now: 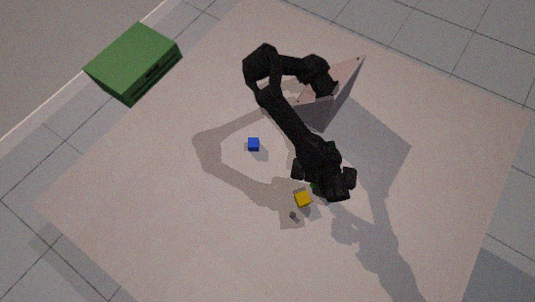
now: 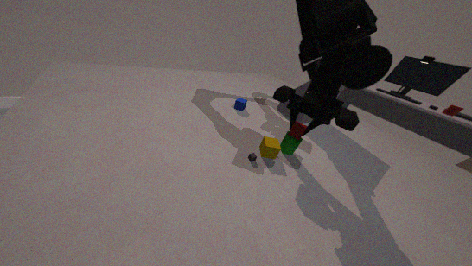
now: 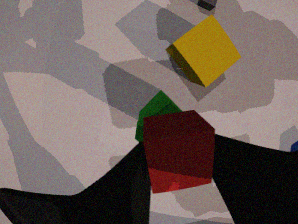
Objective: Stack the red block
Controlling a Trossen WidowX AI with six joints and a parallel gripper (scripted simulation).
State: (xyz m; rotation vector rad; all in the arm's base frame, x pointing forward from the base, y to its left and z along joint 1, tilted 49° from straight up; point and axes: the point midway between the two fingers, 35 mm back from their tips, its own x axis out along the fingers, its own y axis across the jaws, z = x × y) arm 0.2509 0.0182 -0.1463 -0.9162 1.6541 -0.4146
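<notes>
The red block is 10 mm above my gripper tip. From my gripper tip the other things lie so: small grey cube (130 mm ahead, 20 mm to the right, 70 mm below); then yellow block (70 mm ahead, 20 mm to the right, 50 mm below); then blue block (20 mm behind, 270 mm to the right, 50 mm below).
</notes>
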